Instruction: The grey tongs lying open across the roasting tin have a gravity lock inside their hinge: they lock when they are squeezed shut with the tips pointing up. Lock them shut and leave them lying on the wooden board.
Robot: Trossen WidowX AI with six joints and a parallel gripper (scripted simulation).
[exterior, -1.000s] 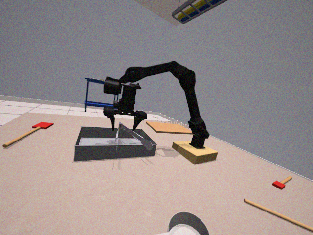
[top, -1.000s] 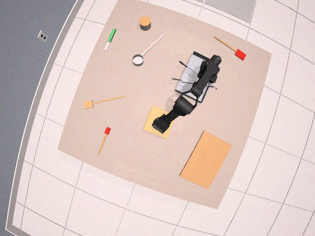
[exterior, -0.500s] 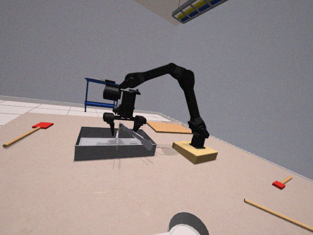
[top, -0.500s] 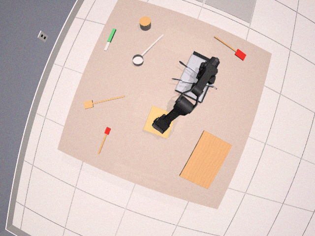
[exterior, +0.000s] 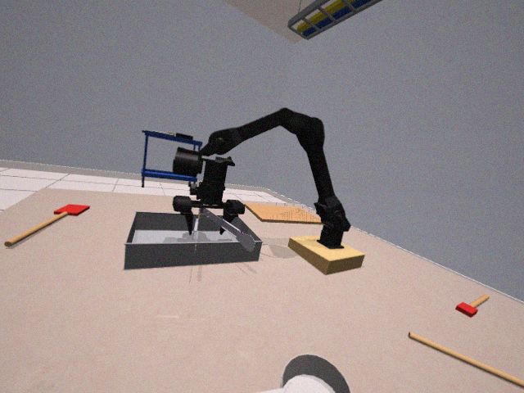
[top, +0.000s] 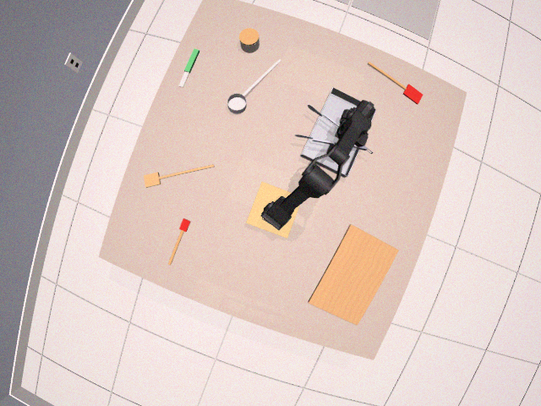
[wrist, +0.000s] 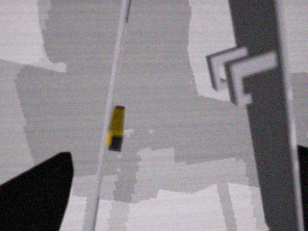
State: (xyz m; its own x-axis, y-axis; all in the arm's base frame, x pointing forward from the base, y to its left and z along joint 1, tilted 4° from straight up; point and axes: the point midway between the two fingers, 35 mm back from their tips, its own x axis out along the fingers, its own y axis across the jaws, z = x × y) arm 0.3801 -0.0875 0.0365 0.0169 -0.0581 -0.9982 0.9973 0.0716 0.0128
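The grey roasting tin lies 3 cm ahead of my gripper tip and 1 cm to the left of it. The rest, counted from my gripper tip: wooden board 45 cm behind, 32 cm to the right, 2 cm below.
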